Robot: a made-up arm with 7 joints. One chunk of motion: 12 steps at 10 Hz.
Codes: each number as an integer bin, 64 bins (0 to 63) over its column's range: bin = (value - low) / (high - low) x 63, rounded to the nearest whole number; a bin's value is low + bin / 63 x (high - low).
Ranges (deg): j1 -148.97..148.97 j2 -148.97..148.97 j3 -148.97..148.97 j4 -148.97..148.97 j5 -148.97..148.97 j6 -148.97..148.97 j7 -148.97..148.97
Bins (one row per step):
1: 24 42 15 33 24 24 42
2: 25 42 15 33 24 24 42
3: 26 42 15 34 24 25 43
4: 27 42 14 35 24 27 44
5: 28 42 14 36 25 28 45
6: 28 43 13 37 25 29 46
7: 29 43 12 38 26 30 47
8: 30 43 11 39 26 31 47
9: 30 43 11 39 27 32 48
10: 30 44 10 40 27 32 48
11: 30 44 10 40 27 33 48
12: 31 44 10 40 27 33 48
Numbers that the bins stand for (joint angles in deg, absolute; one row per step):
1: -35.47 49.66 -78.03 7.09 -35.47 -35.47 49.66
2: -30.74 49.66 -78.03 7.09 -35.47 -35.47 49.66
3: -26.01 49.66 -78.03 11.82 -35.47 -30.74 54.39
4: -21.28 49.66 -82.76 16.55 -35.47 -21.28 59.12
5: -16.55 49.66 -82.76 21.28 -30.74 -16.55 63.84
6: -16.55 54.39 -87.49 26.01 -30.74 -11.82 68.57
7: -11.82 54.39 -92.22 30.74 -26.01 -7.09 73.30
8: -7.09 54.39 -96.95 35.47 -26.01 -2.36 73.30
9: -7.09 54.39 -96.95 35.47 -21.28 2.36 78.03
10: -7.09 59.12 -101.68 40.20 -21.28 2.36 78.03
11: -7.09 59.12 -101.68 40.20 -21.28 7.09 78.03
12: -2.36 59.12 -101.68 40.20 -21.28 7.09 78.03

